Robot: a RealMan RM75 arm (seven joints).
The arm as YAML. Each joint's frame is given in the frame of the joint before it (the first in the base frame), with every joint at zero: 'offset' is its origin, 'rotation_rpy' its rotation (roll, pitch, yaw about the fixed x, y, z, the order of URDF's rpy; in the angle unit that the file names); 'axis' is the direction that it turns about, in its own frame. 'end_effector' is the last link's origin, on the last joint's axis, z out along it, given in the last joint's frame.
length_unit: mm
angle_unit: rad
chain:
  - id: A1
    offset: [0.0, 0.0, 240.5]
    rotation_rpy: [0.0, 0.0, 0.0]
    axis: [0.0, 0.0, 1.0]
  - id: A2
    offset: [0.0, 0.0, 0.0]
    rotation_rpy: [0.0, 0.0, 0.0]
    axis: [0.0, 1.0, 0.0]
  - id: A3
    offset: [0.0, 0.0, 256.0]
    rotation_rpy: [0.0, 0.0, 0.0]
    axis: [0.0, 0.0, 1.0]
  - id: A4
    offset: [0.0, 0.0, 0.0]
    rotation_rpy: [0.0, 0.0, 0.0]
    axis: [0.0, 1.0, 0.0]
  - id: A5
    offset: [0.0, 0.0, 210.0]
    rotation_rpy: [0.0, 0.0, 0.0]
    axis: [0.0, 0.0, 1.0]
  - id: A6
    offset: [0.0, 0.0, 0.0]
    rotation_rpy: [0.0, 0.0, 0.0]
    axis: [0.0, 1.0, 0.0]
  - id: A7
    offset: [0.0, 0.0, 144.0]
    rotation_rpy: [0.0, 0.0, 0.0]
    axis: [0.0, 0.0, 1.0]
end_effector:
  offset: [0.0, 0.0, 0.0]
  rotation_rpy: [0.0, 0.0, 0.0]
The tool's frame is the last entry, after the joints.
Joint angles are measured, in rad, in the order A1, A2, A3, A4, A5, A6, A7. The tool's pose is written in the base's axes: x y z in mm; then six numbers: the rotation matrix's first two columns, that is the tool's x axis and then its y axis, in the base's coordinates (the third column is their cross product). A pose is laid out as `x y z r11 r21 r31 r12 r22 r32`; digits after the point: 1 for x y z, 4 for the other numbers.
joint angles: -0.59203, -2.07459, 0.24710, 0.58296, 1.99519, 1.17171, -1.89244
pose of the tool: -317.4 384.4 54.9 0.1346 0.5076 0.8510 0.9753 -0.2196 -0.0233
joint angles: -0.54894, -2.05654, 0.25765, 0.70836, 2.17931, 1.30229, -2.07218
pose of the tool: -330.8 361.7 69.7 0.1360 0.6362 0.7594 0.9835 -0.1788 -0.0264
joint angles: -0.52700, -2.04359, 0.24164, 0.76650, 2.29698, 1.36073, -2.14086
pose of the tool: -344.6 346.2 78.9 0.1313 0.6989 0.7031 0.9902 -0.1270 -0.0586
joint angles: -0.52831, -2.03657, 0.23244, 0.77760, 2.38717, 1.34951, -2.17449
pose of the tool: -355.3 341.5 80.1 0.1247 0.7350 0.6665 0.9918 -0.0748 -0.1032
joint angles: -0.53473, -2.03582, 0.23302, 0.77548, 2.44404, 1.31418, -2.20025
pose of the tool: -362.2 341.6 78.6 0.1154 0.7522 0.6488 0.9897 -0.0315 -0.1394
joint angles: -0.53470, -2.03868, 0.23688, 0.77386, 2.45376, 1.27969, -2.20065
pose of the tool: -366.1 342.9 78.3 0.1186 0.7470 0.6541 0.9864 -0.0133 -0.1636
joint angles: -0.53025, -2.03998, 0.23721, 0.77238, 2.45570, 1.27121, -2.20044
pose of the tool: -368.5 341.4 77.8 0.1149 0.7464 0.6555 0.9858 -0.0043 -0.1679
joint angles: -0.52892, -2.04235, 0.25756, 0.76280, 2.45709, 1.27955, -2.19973
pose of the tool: -366.3 340.2 71.4 0.1194 0.7641 0.6339 0.9864 -0.0185 -0.1635
